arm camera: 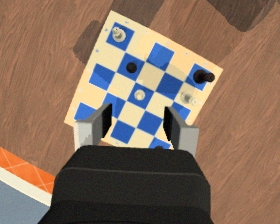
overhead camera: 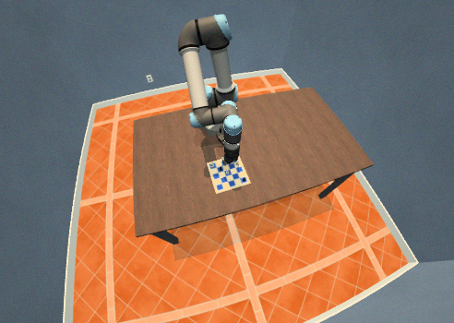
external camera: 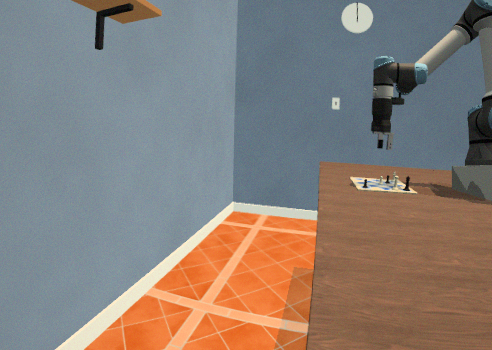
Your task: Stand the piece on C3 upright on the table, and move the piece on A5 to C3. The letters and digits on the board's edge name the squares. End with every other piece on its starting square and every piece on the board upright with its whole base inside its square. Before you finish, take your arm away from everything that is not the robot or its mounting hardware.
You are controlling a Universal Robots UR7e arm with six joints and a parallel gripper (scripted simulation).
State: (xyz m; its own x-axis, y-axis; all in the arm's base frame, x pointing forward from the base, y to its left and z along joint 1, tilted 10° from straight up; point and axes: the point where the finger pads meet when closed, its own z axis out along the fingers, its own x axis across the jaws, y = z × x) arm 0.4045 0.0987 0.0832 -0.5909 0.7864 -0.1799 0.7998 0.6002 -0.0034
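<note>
My hand is 14 cm above the small white piece. Round my hand: tall black piece: 9 cm behind, 6 cm to the left, 13 cm below; cream chessboard: 16 cm below.
</note>
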